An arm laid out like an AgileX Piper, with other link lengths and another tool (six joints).
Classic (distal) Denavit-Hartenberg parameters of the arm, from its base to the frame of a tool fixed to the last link. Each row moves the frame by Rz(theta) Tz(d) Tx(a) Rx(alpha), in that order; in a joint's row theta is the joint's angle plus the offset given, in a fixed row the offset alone. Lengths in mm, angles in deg.
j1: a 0, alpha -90, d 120.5, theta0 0
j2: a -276.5, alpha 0, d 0, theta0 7.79
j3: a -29.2, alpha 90, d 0, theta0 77.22
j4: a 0, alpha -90, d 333.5, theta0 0
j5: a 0, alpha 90, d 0, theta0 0
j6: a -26.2, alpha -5.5, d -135.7, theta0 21
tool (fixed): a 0, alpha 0, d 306.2, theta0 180
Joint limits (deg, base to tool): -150..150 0..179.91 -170..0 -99.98..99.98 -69.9..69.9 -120..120
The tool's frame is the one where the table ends.
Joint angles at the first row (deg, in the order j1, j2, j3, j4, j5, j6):
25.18 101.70 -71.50 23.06 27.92 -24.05
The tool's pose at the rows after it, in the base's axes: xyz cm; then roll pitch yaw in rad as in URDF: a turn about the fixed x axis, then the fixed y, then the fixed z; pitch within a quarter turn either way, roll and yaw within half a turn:
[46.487 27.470 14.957 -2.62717 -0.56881 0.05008]
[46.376 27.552 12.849 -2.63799 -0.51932 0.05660]
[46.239 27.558 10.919 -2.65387 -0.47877 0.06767]
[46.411 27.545 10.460 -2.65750 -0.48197 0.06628]
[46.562 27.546 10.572 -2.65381 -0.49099 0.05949]
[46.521 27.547 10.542 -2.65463 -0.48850 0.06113]
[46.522 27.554 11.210 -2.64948 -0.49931 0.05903]
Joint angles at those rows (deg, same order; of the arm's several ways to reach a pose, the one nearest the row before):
25.18 103.10 -71.50 24.48 27.15 -24.05
25.18 105.24 -71.50 24.96 27.90 -24.05
25.18 107.20 -71.50 24.96 28.45 -24.05
25.18 107.83 -71.50 24.96 27.67 -24.18
25.18 107.83 -71.50 25.10 27.06 -24.18
25.18 107.83 -71.50 25.08 27.22 -24.18
25.18 107.11 -71.50 25.08 27.28 -24.18

